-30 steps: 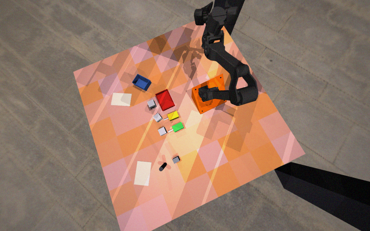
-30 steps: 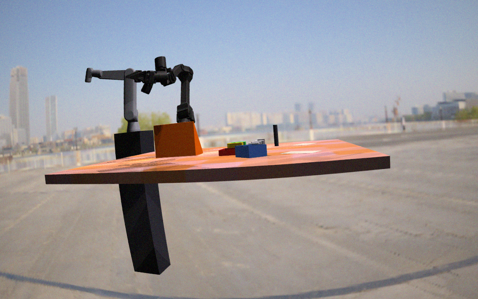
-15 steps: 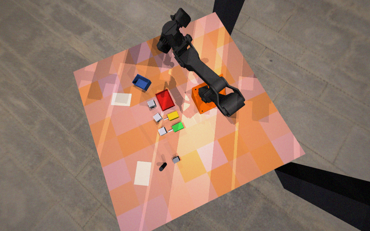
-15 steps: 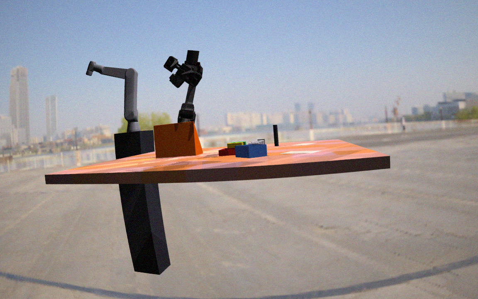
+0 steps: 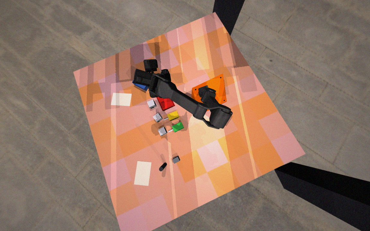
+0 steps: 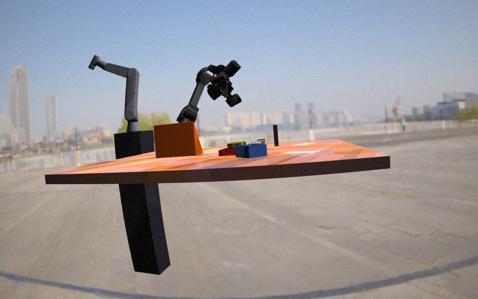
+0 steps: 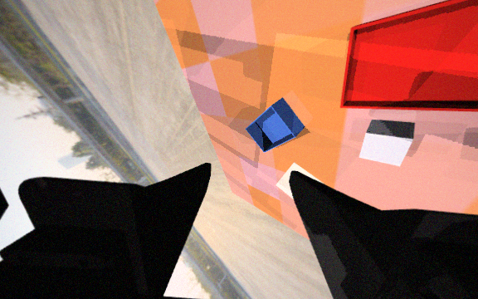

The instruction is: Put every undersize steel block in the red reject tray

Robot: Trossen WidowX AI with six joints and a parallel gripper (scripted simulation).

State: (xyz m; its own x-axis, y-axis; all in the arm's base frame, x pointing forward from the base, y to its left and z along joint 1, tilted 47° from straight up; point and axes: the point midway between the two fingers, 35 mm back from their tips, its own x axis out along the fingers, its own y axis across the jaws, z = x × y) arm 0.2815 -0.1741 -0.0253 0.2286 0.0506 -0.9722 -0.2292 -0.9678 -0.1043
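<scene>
My gripper tip is 31 cm to the right of the green GO gauge, 21 cm above it and 1 cm past it. Also, from my gripper tip: yellow gauge (22 cm to the left, 21 cm below, 1 cm behind); then red reject tray (22 cm below, 8 cm to the left, 2 cm behind); then blue bin (22 cm below, 12 cm to the right, 10 cm ahead).
</scene>
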